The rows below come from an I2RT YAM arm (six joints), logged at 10 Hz.
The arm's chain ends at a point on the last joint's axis. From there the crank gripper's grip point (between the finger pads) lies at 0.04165 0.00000 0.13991 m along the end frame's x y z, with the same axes.
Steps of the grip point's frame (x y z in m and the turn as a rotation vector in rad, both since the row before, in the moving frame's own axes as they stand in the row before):
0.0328 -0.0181 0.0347 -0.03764 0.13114 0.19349
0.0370 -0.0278 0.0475 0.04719 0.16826 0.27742
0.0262 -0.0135 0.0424 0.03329 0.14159 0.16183
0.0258 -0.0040 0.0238 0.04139 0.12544 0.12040
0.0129 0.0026 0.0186 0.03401 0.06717 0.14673
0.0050 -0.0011 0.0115 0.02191 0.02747 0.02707
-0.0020 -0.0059 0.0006 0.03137 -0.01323 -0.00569
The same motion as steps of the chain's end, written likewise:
0.0163 -0.0330 0.0416 -0.03764 0.13114 0.19349
0.0151 -0.0361 0.0562 0.04719 0.16826 0.27742
0.0071 -0.0173 0.0496 0.03329 0.14159 0.16183
0.0086 -0.0044 0.0301 0.04139 0.12544 0.12040
0.0037 0.0005 0.0217 0.03401 0.06717 0.14673
0.0011 0.0008 0.0127 0.02191 0.02747 0.02707
-0.0001 -0.0013 0.0001 0.03137 -0.01323 -0.00569

